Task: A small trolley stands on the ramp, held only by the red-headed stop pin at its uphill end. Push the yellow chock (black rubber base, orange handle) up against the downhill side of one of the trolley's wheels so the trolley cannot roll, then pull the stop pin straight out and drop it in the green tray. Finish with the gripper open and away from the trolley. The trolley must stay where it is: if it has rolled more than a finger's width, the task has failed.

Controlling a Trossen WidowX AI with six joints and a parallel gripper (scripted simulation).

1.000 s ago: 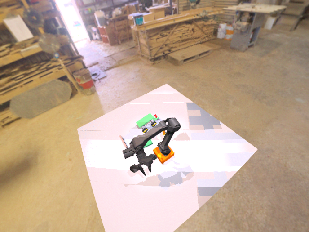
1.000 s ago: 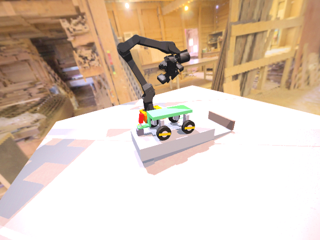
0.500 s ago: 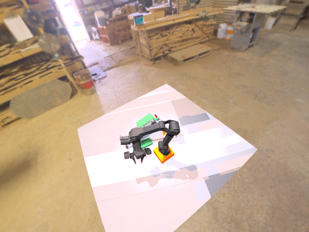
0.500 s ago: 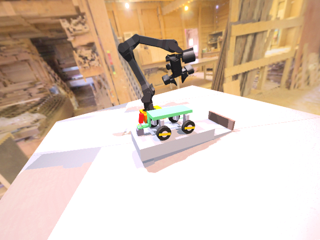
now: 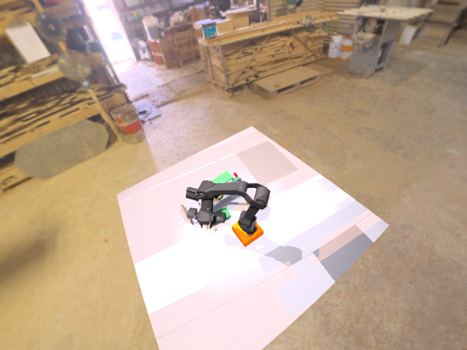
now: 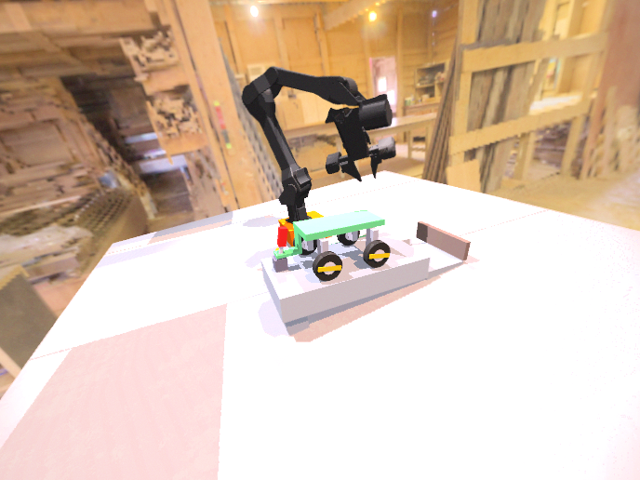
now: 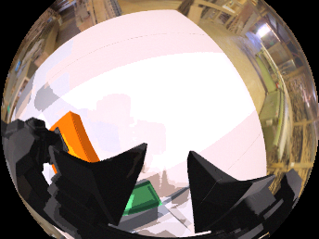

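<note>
Right now my gripper tip is 34 cm to the left of the yellow chock, 13 cm above it and 4 cm short of it. Also, from my gripper tip: brown end wall 23 cm ahead, 12 cm below, 1 cm to the left; trolley 26 cm to the right, 18 cm ahead, 4 cm below; green tray 16 cm below, 13 cm to the right, 8 cm ahead.
</note>
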